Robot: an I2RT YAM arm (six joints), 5 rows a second.
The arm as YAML. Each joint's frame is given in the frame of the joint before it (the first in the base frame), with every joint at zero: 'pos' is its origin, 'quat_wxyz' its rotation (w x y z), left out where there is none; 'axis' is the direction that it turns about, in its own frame. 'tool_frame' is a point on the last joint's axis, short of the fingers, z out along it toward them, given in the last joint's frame.
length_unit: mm
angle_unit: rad
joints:
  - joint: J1
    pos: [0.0, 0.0, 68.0]
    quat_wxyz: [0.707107, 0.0, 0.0, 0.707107]
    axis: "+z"
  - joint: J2
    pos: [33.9, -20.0, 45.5]
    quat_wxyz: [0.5, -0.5, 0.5, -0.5]
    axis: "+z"
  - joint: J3
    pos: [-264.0, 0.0, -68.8]
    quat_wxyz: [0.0, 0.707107, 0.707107, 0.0]
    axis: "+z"
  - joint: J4
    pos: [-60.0, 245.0, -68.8]
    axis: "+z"
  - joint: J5
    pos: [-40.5, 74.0, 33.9]
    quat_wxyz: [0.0, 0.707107, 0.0, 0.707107]
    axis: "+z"
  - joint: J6
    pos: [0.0, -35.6, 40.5]
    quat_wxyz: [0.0, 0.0, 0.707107, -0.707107]
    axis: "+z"
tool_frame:
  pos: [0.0, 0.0, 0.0]
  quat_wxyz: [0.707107, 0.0, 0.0, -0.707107]
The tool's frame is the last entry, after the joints.
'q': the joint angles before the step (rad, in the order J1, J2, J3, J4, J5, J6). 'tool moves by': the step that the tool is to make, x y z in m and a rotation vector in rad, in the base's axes. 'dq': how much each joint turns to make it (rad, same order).
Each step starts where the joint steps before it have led.
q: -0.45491, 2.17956, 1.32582, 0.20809, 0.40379, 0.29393
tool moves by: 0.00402, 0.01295, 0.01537, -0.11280, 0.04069, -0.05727
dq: 0.03930, -0.03167, -0.00002, -0.00038, 0.14840, -0.04464
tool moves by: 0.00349, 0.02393, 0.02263, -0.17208, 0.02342, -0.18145
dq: 0.06943, -0.04310, 0.00004, -0.00079, 0.30214, 0.00039
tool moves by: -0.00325, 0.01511, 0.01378, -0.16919, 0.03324, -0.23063
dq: 0.04309, -0.01983, -0.00003, 0.00158, 0.32271, 0.00151
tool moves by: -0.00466, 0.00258, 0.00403, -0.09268, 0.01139, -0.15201
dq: 0.00687, -0.00192, -0.00002, -0.00037, 0.18350, 0.01564
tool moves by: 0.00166, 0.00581, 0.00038, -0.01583, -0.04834, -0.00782
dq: 0.01411, 0.00001, 0.00002, 0.00037, 0.01944, 0.05150
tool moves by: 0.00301, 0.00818, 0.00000, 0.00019, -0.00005, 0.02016
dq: 0.01985, -0.00003, 0.00000, -0.00006, -0.00037, 0.00003
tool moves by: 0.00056, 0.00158, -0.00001, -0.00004, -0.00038, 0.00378
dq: 0.00382, 0.00002, -0.00001, 0.00005, 0.00000, 0.00037
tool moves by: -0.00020, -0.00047, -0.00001, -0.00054, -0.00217, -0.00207
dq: -0.00114, 0.00002, 0.00005, -0.00045, 0.00077, 0.00270
